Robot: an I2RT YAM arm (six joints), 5 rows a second.
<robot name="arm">
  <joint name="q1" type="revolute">
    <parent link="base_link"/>
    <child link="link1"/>
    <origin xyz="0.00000 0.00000 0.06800" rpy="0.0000 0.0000 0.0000"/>
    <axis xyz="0 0 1"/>
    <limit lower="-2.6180" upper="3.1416"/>
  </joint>
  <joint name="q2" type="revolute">
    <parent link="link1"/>
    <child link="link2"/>
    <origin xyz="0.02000 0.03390 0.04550" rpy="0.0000 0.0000 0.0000"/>
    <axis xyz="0 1 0"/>
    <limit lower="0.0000" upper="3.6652"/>
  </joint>
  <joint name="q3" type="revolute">
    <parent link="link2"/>
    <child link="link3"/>
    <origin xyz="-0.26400 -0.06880 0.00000" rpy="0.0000 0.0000 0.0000"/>
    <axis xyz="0 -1 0"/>
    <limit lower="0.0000" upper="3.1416"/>
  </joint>
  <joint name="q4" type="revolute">
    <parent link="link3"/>
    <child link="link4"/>
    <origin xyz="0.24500 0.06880 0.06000" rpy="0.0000 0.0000 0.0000"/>
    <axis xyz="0 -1 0"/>
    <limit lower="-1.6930" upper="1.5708"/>
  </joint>
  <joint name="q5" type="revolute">
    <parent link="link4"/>
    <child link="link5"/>
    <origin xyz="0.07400 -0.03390 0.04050" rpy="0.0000 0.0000 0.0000"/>
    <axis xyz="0 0 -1"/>
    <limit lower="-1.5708" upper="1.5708"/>
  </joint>
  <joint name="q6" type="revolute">
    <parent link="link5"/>
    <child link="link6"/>
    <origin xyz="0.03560 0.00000 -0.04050" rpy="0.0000 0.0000 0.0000"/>
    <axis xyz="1 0 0"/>
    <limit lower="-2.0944" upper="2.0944"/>
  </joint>
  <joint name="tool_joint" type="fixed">
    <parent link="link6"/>
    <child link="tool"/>
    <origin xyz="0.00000 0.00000 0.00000" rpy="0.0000 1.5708 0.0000"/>
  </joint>
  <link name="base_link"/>
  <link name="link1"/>
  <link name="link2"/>
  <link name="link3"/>
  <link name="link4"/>
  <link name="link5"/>
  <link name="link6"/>
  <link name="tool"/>
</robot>
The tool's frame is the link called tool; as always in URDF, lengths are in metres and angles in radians.
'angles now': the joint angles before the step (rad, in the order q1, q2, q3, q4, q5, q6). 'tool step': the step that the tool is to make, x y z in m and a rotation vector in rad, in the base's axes. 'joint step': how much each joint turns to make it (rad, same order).
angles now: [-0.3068 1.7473 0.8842 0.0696 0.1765 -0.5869]
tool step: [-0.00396 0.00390 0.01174 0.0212 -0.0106 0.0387]
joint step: [0.0031 -0.0464 -0.0002 -0.0412 -0.0417 -0.0090]
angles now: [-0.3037 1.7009 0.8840 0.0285 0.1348 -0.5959]
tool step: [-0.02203 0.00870 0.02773 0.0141 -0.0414 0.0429]
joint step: [0.0000 -0.1509 -0.0464 -0.0680 -0.0488 -0.0114]
